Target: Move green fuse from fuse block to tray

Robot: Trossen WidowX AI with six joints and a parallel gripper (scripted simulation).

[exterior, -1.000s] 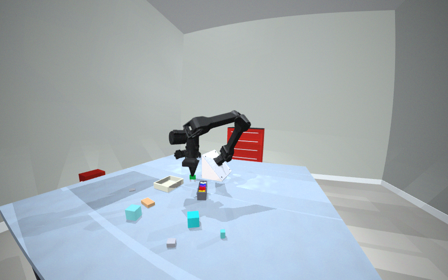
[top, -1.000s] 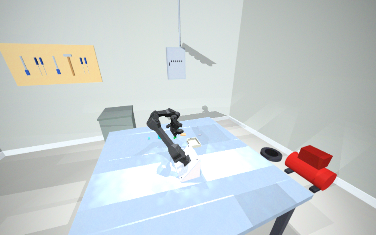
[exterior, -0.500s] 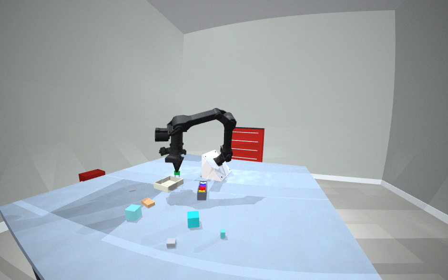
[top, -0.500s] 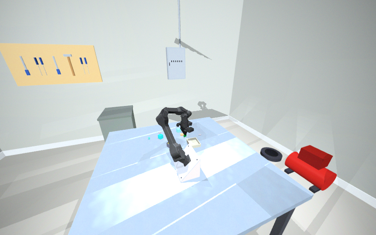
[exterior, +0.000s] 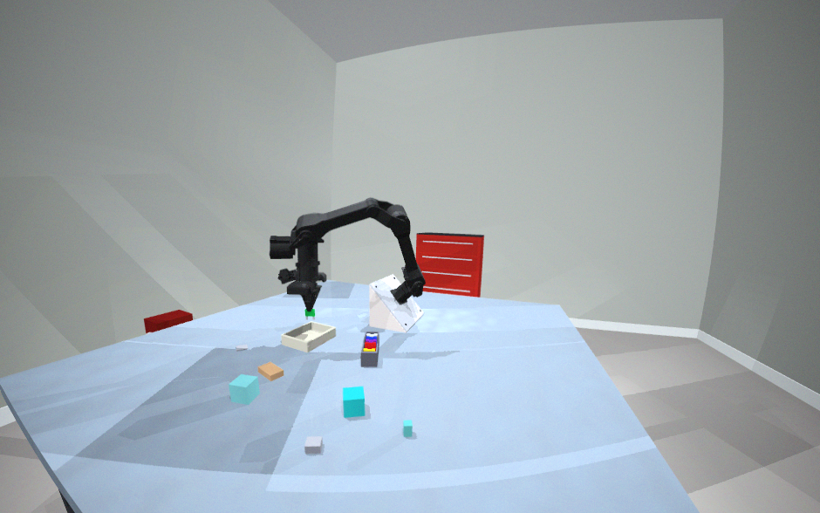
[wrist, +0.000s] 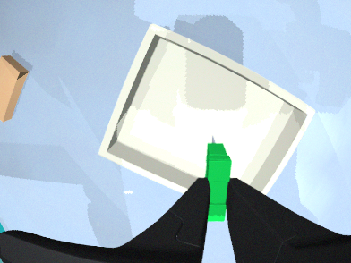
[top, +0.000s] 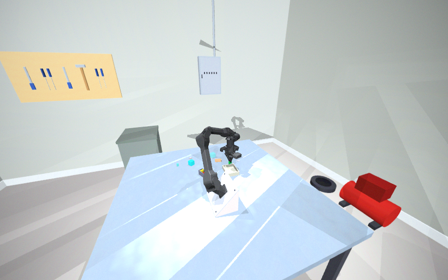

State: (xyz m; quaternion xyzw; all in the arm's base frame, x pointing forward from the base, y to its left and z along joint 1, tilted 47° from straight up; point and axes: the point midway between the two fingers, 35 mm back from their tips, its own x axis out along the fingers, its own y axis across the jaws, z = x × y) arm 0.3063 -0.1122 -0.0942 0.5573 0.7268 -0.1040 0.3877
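My gripper tip is now 9 cm above the cream tray. Also, from my gripper tip: white fuse: 6 cm behind, 18 cm to the left, 7 cm below; blue fuse: 4 cm behind, 19 cm to the left, 7 cm below; green fuse: 1 cm below.
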